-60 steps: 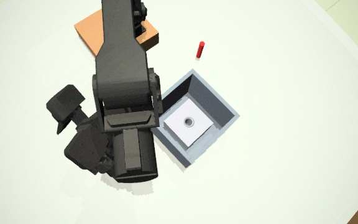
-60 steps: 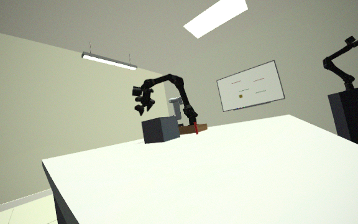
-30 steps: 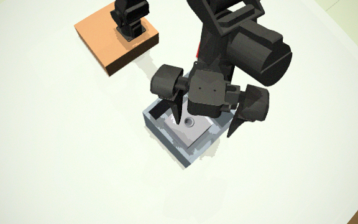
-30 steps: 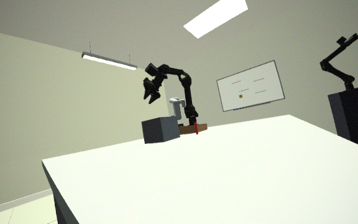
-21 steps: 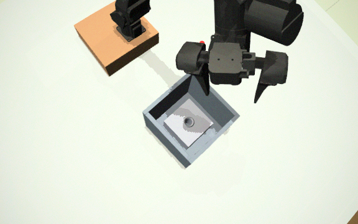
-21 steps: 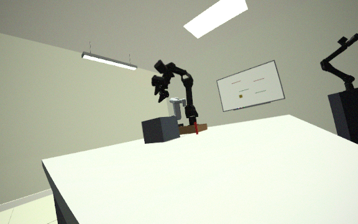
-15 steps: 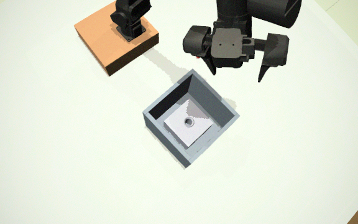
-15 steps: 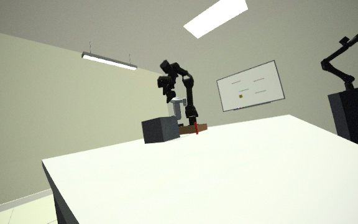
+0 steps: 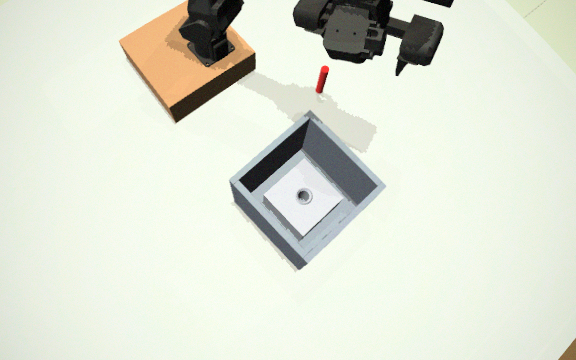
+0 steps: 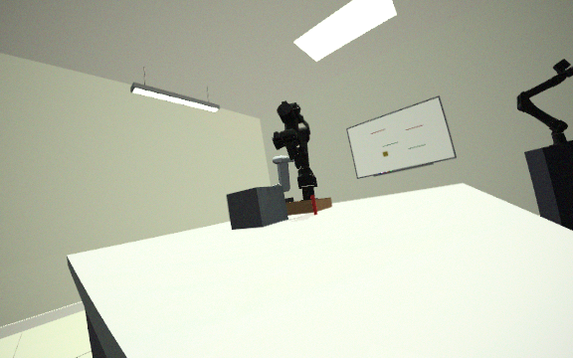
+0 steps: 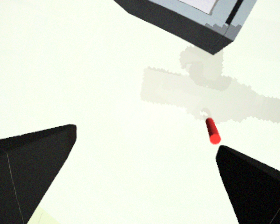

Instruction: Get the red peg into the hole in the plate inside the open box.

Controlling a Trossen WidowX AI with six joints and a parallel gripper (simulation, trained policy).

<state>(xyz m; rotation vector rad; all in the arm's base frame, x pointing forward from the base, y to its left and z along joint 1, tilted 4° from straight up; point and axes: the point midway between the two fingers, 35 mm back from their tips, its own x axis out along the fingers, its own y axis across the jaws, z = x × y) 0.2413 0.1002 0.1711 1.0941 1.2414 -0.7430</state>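
My gripper tip is 70 mm past the red peg, 10 mm to the right of it and 160 mm above it.
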